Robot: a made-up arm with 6 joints.
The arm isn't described. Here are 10 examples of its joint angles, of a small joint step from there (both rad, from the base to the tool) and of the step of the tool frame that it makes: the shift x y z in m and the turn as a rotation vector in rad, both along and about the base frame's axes.
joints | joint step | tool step
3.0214 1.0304 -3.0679 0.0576 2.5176 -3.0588 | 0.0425 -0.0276 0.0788 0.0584 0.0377 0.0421 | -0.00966 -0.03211 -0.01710 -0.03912 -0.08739 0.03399
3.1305 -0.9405 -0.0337 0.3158 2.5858 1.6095 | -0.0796 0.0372 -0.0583 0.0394 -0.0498 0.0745 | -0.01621 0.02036 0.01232 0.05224 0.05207 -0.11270
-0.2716 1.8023 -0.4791 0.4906 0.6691 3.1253 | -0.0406 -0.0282 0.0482 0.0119 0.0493 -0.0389 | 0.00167 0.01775 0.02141 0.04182 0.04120 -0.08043
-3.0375 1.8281 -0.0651 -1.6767 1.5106 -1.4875 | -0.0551 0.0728 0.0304 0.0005 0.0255 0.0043 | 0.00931 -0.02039 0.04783 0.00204 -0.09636 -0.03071
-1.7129 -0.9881 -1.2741 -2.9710 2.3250 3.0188 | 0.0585 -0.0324 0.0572 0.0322 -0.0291 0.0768 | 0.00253 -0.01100 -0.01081 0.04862 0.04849 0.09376
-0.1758 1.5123 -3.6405 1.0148 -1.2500 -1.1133 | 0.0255 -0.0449 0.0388 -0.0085 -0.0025 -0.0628 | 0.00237 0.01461 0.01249 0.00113 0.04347 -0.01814
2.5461 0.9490 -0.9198 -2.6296 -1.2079 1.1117 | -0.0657 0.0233 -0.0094 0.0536 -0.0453 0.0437 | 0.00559 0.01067 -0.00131 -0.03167 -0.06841 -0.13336
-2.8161 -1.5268 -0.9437 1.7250 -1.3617 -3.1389 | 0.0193 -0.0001 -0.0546 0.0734 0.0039 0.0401 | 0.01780 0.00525 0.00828 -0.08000 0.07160 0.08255
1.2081 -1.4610 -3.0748 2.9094 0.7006 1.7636 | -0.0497 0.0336 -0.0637 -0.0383 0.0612 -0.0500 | -0.03982 0.01913 -0.01750 0.11965 0.03466 -0.04487
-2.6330 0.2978 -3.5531 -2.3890 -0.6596 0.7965 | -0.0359 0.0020 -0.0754 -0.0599 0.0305 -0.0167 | 0.02927 0.01944 -0.00714 -0.06922 0.07970 -0.10642
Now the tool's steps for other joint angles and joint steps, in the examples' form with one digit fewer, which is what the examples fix.
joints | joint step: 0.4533 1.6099 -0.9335 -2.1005 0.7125 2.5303 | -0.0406 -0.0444 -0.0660 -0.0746 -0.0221 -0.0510
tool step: 0.0578 0.0308 -0.0191 0.0903 -0.0360 0.0512
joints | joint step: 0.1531 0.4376 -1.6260 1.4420 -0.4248 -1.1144 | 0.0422 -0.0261 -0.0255 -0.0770 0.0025 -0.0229
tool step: -0.0006 0.0319 0.0395 -0.0828 -0.0571 0.0772
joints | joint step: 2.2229 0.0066 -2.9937 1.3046 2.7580 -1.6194 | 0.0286 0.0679 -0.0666 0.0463 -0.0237 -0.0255
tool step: -0.0085 0.0064 -0.0010 -0.0083 0.0331 0.0944
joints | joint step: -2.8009 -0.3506 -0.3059 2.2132 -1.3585 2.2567 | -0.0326 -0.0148 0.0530 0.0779 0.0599 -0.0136
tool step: 0.0178 0.0142 -0.0219 -0.0805 -0.0383 -0.0599
